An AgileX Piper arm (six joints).
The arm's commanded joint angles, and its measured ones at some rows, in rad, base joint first. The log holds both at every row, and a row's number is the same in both.
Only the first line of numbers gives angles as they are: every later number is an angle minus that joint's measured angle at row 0.
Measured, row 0:
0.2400 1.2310 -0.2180 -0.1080 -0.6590 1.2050
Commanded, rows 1 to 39:
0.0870 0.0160 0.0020 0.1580 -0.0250 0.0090
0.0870 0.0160 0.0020 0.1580 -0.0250 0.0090
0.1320 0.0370 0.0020 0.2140 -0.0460 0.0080
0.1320 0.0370 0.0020 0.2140 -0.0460 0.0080
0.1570 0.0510 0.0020 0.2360 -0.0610 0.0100
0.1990 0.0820 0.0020 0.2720 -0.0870 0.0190
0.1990 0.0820 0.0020 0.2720 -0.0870 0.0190
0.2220 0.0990 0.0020 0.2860 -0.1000 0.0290
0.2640 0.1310 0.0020 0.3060 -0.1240 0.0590
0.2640 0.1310 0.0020 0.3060 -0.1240 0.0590
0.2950 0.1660 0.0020 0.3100 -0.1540 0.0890
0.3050 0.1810 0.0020 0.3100 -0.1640 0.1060
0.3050 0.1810 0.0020 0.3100 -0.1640 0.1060
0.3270 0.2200 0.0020 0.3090 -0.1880 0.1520
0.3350 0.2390 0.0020 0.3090 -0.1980 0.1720
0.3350 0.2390 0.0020 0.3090 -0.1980 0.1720
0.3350 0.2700 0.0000 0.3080 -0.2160 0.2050
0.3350 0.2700 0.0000 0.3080 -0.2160 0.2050
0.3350 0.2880 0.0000 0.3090 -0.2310 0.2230
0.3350 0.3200 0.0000 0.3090 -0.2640 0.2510
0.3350 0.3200 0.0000 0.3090 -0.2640 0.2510
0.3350 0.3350 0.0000 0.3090 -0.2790 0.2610
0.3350 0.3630 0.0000 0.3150 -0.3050 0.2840
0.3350 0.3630 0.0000 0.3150 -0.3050 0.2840
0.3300 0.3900 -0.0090 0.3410 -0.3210 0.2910
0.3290 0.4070 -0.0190 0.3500 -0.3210 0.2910
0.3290 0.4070 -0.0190 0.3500 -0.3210 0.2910
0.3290 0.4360 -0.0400 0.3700 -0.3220 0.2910
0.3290 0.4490 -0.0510 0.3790 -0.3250 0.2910
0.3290 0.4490 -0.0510 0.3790 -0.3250 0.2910
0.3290 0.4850 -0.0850 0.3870 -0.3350 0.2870
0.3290 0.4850 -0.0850 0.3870 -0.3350 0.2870
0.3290 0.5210 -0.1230 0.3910 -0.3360 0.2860
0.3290 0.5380 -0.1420 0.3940 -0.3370 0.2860
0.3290 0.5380 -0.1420 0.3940 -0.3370 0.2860
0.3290 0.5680 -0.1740 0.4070 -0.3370 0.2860
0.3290 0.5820 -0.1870 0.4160 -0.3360 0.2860
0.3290 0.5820 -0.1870 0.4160 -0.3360 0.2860
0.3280 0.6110 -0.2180 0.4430 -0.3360 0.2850
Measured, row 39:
0.3310 0.5820 -0.1760 0.4120 -0.3290 0.2880
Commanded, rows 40 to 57:
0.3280 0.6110 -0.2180 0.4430 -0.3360 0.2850
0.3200 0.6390 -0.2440 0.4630 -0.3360 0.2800
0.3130 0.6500 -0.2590 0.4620 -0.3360 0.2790
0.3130 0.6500 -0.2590 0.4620 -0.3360 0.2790
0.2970 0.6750 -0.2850 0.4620 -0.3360 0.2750
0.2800 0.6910 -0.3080 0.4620 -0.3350 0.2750
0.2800 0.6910 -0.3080 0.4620 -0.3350 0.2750
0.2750 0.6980 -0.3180 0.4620 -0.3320 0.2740
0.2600 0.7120 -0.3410 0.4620 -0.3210 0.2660
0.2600 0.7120 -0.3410 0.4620 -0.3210 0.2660
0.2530 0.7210 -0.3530 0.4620 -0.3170 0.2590
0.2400 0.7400 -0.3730 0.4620 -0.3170 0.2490
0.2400 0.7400 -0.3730 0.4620 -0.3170 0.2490
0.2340 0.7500 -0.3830 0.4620 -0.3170 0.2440
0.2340 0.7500 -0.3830 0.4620 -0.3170 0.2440
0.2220 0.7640 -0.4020 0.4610 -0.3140 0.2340
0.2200 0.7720 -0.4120 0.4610 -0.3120 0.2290
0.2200 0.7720 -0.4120 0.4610 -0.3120 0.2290
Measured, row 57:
0.2340 0.7590 -0.3850 0.4680 -0.3280 0.2590
